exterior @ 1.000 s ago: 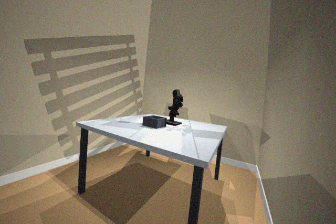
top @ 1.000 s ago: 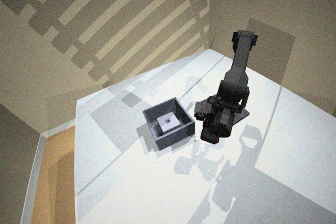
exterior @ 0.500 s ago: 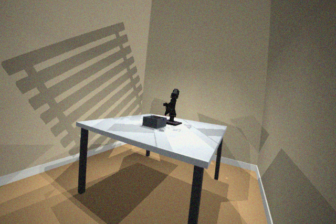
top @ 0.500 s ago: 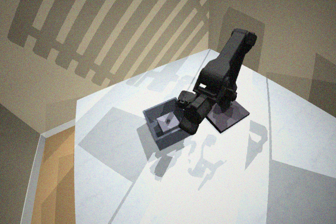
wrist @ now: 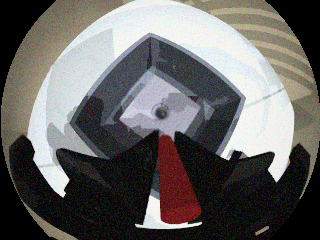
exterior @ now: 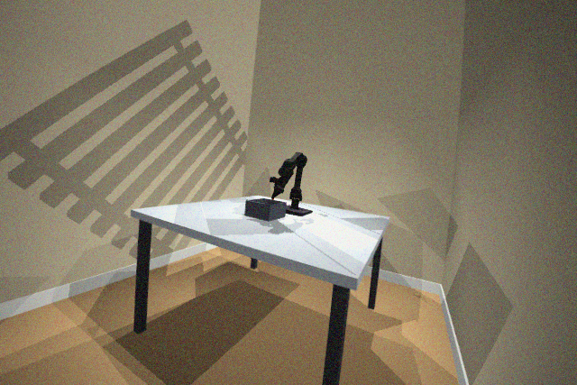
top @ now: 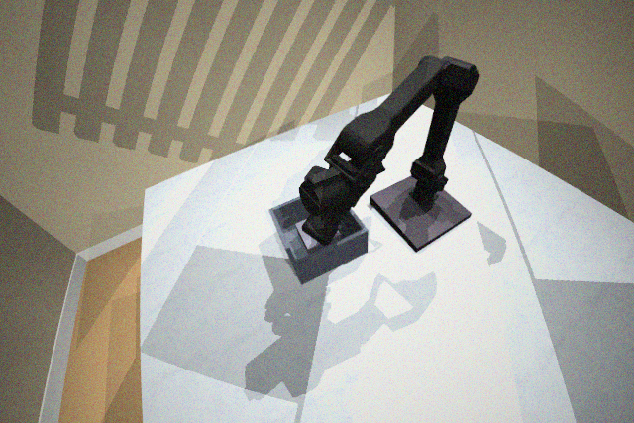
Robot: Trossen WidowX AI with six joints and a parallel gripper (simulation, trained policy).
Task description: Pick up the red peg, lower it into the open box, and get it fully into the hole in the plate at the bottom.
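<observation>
Now: gripper tip 20 mm short of the pale plate, 30 mm to the left of it and 70 mm above it. From my gripper tip the other things lie so: grey box 20 mm ahead, 30 mm to the right, 90 mm below; red peg 10 mm behind, 10 mm to the left, 30 mm above.
</observation>
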